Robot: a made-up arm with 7 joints. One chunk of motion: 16 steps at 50 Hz.
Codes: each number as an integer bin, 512 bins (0 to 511) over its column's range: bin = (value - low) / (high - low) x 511, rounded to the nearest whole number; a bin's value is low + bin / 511 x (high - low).
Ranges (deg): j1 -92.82..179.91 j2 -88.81..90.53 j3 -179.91..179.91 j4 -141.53..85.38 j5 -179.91..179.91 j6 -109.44..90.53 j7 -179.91..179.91
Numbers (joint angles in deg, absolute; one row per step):
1: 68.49 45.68 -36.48 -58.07 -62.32 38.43 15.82
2: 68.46 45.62 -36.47 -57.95 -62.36 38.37 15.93
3: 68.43 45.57 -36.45 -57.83 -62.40 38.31 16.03
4: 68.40 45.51 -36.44 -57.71 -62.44 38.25 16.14
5: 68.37 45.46 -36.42 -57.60 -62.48 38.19 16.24
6: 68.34 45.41 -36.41 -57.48 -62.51 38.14 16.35
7: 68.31 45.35 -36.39 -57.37 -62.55 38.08 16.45
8: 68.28 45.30 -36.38 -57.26 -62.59 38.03 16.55
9: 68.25 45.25 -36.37 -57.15 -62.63 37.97 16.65
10: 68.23 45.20 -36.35 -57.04 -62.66 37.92 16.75
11: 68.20 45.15 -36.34 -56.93 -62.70 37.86 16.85
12: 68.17 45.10 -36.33 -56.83 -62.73 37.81 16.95
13: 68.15 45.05 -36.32 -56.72 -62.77 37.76 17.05
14: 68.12 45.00 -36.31 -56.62 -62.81 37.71 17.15
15: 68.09 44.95 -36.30 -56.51 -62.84 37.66 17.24
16: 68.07 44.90 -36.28 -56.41 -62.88 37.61 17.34
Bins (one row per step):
1: 302 383 204 188 167 378 278
2: 302 383 204 188 167 378 278
3: 302 383 204 188 167 378 278
4: 302 383 204 189 167 377 278
5: 302 383 204 189 167 377 279
6: 302 382 204 189 167 377 279
7: 302 382 204 190 167 377 279
8: 302 382 204 190 167 377 279
9: 302 382 204 190 167 377 279
10: 302 382 204 190 167 377 279
11: 302 382 204 191 166 376 279
12: 302 382 204 191 166 376 280
13: 302 381 204 191 166 376 280
14: 302 381 204 191 166 376 280
15: 301 381 204 191 166 376 280
16: 301 381 204 192 166 376 280

